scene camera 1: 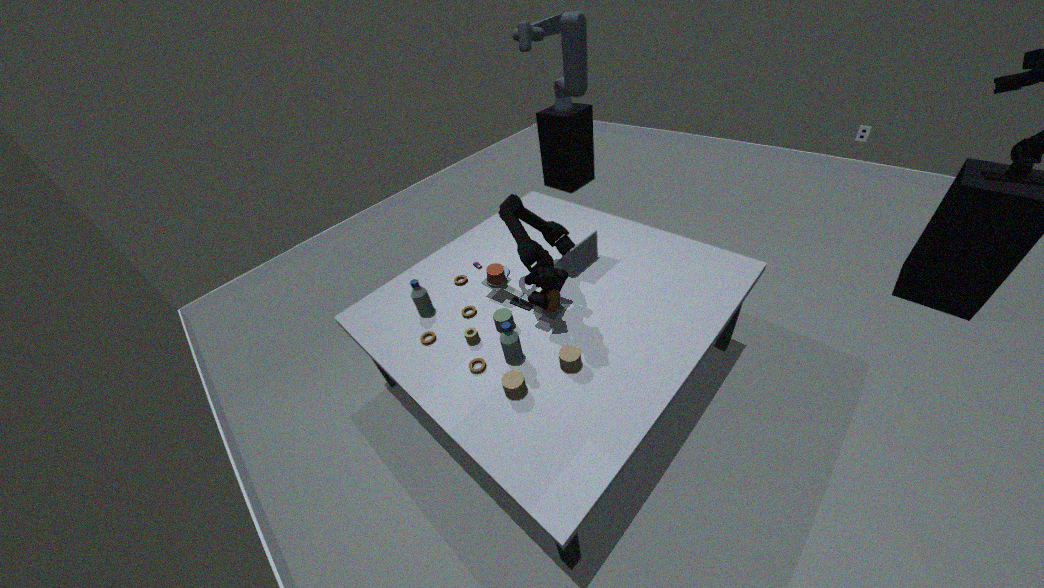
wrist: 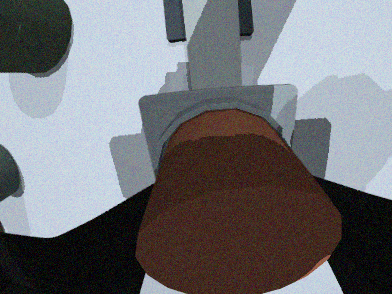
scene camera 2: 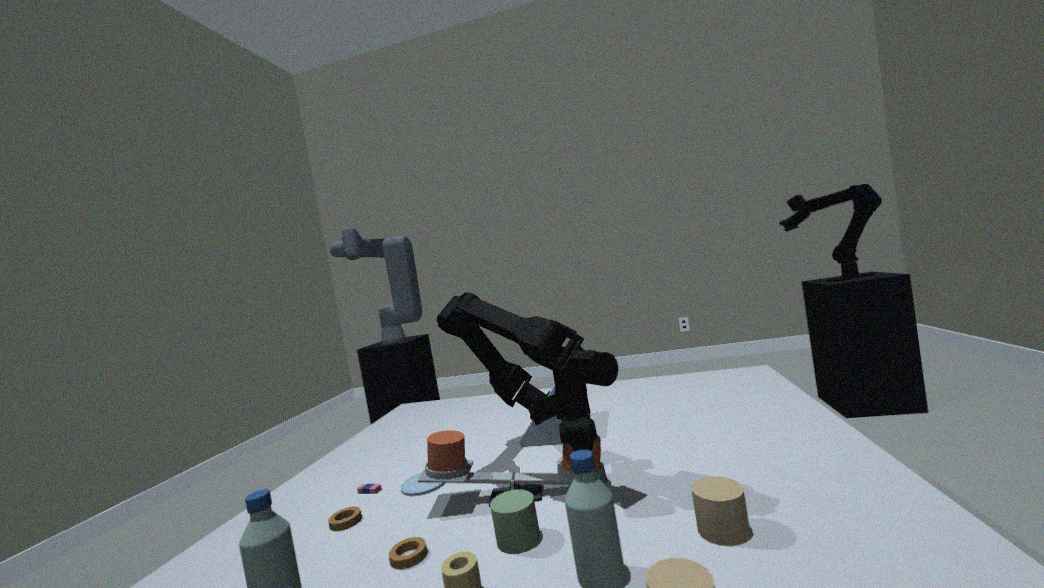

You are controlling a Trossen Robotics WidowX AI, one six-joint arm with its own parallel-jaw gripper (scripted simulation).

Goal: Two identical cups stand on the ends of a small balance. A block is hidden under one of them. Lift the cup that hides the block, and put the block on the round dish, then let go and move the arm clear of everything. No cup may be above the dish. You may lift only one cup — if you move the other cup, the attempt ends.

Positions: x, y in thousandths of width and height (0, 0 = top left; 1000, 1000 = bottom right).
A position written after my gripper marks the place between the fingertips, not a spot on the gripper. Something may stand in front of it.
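Observation:
Scene camera 2 shows my gripper (scene camera 2: 558, 783), an orange cup (scene camera 2: 428, 764) and a small balance (scene camera 2: 443, 809). In the wrist view: an orange cup (wrist: 591, 682), the small balance (wrist: 545, 141) and my gripper (wrist: 580, 634).

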